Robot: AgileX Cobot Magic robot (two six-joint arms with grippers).
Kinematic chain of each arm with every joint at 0, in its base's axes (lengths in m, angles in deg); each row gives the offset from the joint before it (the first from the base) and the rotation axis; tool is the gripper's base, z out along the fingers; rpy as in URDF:
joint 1: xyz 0 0 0.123 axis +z
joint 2: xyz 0 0 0 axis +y
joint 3: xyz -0.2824 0 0.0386 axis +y
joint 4: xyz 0.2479 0 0.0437 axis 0.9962 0 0.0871
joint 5: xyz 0 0 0 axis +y
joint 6: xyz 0.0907 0 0.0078 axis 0.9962 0 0.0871
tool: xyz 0 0 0 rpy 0 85 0
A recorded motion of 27 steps. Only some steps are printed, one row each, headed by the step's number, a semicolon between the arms.
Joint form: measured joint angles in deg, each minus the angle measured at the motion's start. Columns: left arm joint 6, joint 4, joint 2, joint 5, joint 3, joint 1; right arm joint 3, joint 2, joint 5, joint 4, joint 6, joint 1.
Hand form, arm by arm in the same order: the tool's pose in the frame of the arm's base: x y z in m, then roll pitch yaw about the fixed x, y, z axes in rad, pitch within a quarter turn. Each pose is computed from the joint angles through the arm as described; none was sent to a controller.
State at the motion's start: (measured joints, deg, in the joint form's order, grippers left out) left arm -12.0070 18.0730 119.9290 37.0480 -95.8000 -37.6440; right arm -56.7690 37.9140 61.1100 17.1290 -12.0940 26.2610
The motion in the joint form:
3: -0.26 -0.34 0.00 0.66 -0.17 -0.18; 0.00 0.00 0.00 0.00 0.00 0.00
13: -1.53 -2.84 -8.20 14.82 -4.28 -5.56; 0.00 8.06 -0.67 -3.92 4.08 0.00
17: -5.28 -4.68 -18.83 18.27 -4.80 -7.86; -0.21 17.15 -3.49 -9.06 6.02 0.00
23: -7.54 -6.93 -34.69 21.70 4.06 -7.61; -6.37 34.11 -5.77 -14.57 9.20 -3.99
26: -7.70 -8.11 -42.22 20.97 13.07 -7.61; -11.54 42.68 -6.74 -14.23 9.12 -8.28
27: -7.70 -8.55 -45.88 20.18 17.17 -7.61; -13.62 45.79 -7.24 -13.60 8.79 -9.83
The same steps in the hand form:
3: 0.3812 -0.2744 0.2141 2.9315 0.5985 2.4414; 0.0724 0.0619 0.3965 2.9666 0.9537 -2.5775
13: 0.3334 -0.2873 0.2886 2.9776 0.5798 2.4690; 0.1094 0.0742 0.3802 2.9666 0.8078 -2.6484
17: 0.2912 -0.2716 0.3656 3.0920 0.7170 2.5657; 0.1510 0.0865 0.3588 3.0477 0.6935 -2.6442
23: 0.2344 -0.2151 0.4136 -3.0784 0.7671 2.6825; 0.2280 0.0970 0.3302 3.1198 0.5383 -2.7237
26: 0.2075 -0.1904 0.4058 -3.0561 0.7478 2.6937; 0.2714 0.0920 0.3178 3.1126 0.4961 -2.8023
27: 0.1950 -0.1787 0.4022 -3.0442 0.7509 2.6982; 0.2875 0.0895 0.3129 3.1031 0.4873 -2.8307

